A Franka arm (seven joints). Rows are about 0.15 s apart.
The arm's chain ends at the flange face. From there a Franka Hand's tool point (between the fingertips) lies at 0.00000 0.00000 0.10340 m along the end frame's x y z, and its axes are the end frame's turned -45 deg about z.
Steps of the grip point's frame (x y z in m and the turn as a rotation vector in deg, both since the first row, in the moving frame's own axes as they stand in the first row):
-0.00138 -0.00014 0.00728 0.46 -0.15 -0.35
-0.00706 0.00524 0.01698 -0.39 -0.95 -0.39
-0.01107 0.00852 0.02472 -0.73 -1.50 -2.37
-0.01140 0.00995 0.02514 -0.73 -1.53 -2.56
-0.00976 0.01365 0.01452 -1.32 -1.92 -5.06
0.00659 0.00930 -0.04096 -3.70 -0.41 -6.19
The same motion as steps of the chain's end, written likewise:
-0.00030 0.00127 0.00728 0.22 -0.43 -0.35
-0.00058 0.00699 0.01700 -0.95 -0.40 -0.39
-0.00088 0.01099 0.02476 -1.58 -0.54 -2.37
-0.00007 0.01219 0.02519 -1.60 -0.57 -2.56
0.00333 0.01239 0.01461 -2.29 -0.42 -5.06
0.00677 -0.00309 -0.04074 -2.91 2.33 -6.19

